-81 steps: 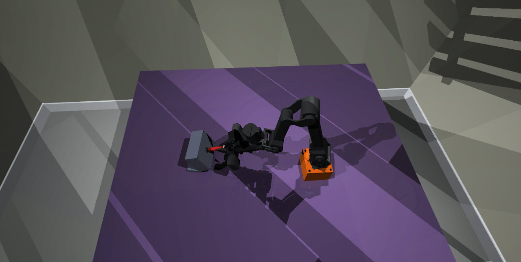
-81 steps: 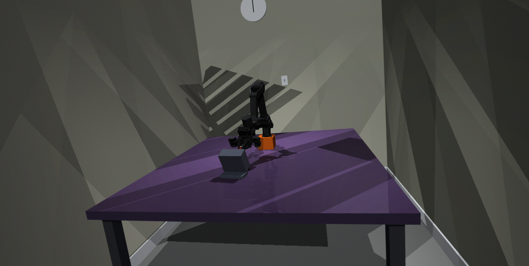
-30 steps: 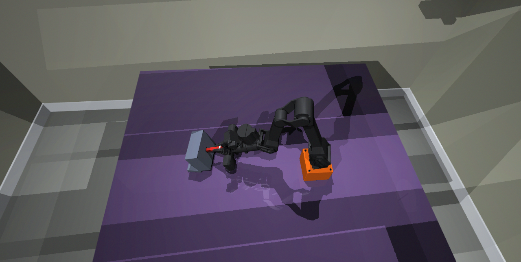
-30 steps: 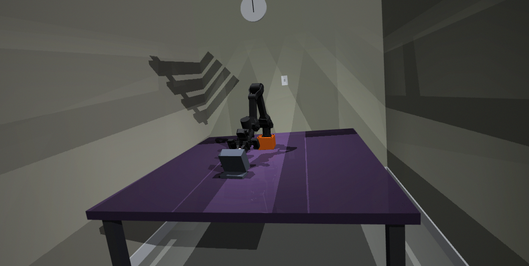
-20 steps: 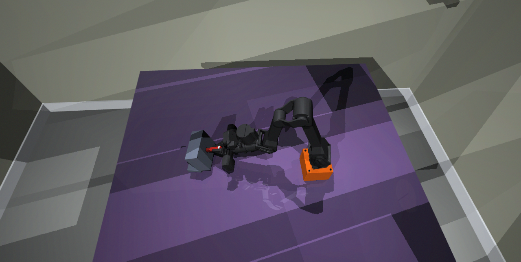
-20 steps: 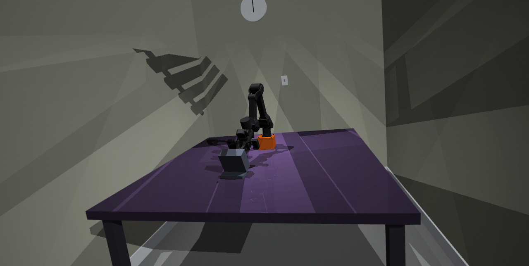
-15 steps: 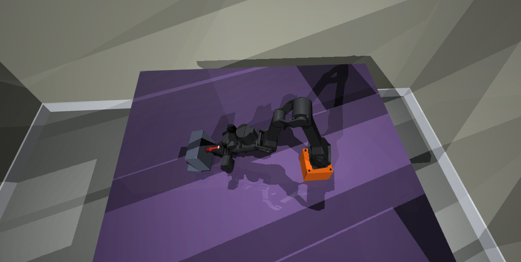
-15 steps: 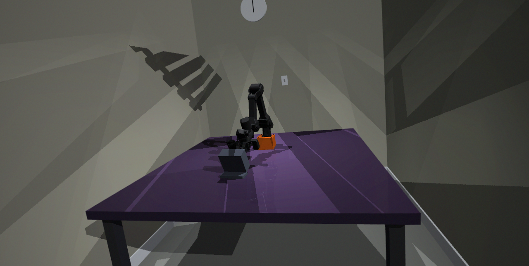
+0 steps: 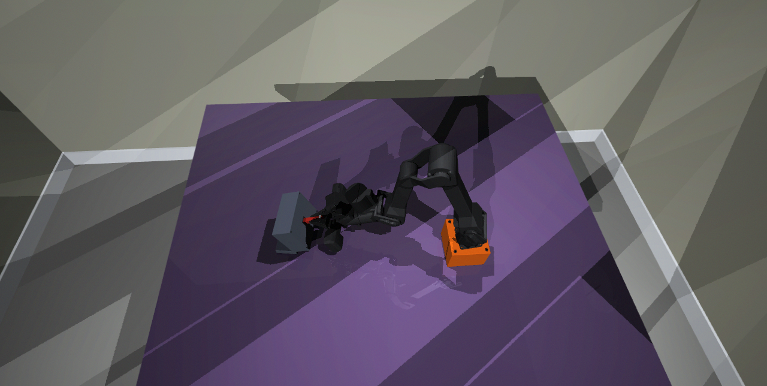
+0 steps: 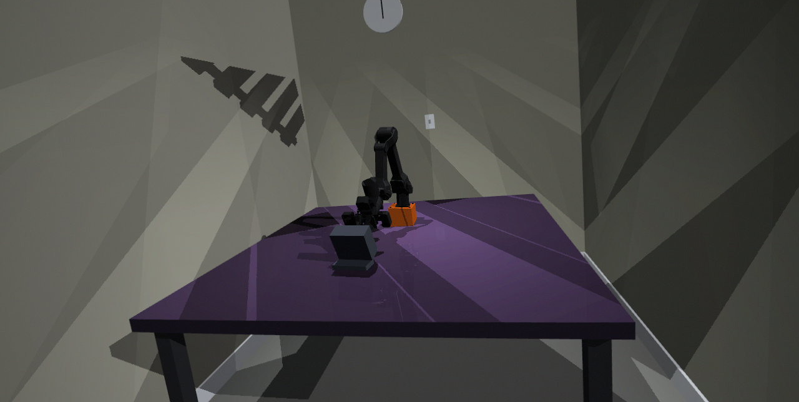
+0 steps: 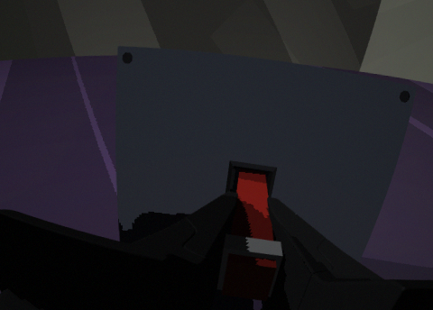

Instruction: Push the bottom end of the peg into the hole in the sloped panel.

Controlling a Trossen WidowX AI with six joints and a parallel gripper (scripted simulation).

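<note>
Right now the red square peg is 2 cm behind my gripper tip and 1 cm above it. From my gripper tip the other things lie so: foot: 7 cm ahead, 2 cm to the right, 9 cm below; then grey sloped panel: 4 cm ahead, 1 cm to the right, 2 cm below.
</note>
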